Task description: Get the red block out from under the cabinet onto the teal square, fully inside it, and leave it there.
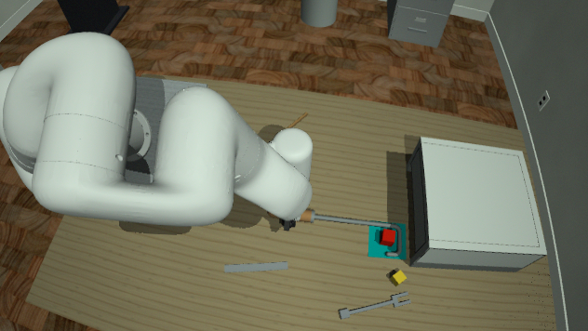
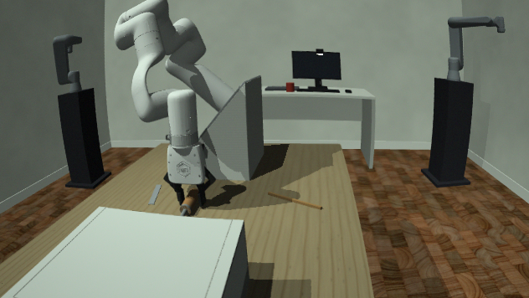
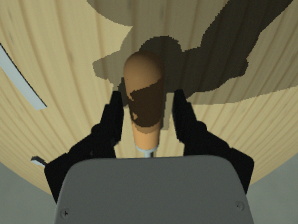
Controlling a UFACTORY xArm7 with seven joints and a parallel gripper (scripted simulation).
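My hand is 12 cm short of the hook tool, 4 cm to the left of it and 1 cm above it. The rest, counted from my hand: red block: 24 cm ahead, 4 cm to the right, 1 cm below; teal square: 25 cm ahead, 4 cm to the right, 2 cm below; flat grey bar: 14 cm to the right, 7 cm behind, 2 cm below.
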